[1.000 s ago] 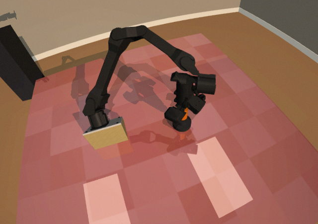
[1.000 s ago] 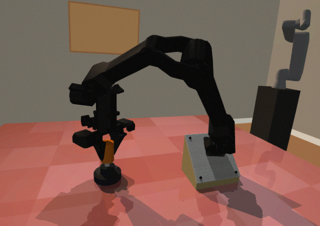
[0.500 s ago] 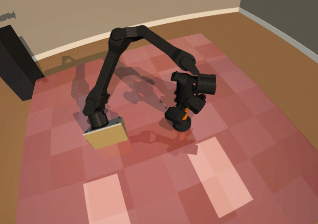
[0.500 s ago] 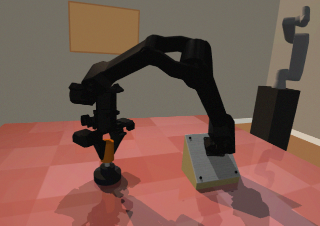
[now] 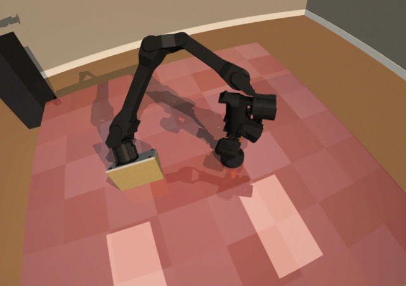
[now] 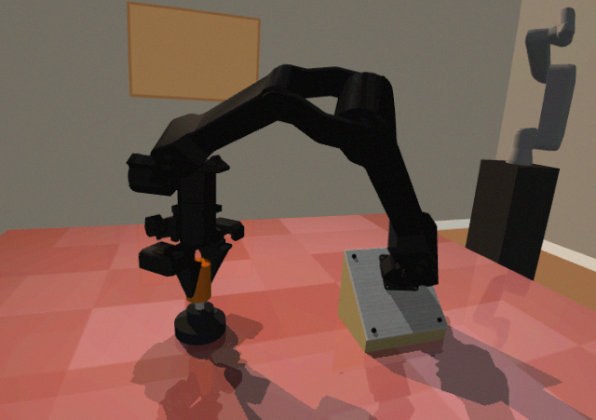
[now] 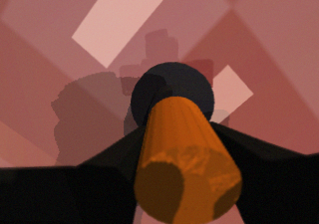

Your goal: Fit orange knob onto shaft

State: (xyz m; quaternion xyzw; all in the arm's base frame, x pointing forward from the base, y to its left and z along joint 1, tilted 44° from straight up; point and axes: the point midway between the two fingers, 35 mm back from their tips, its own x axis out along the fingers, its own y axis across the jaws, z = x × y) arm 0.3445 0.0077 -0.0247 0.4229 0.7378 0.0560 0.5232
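The orange knob lies 3 cm above my gripper tip. The rest, counted from my gripper tip: pedestal (4 cm below).
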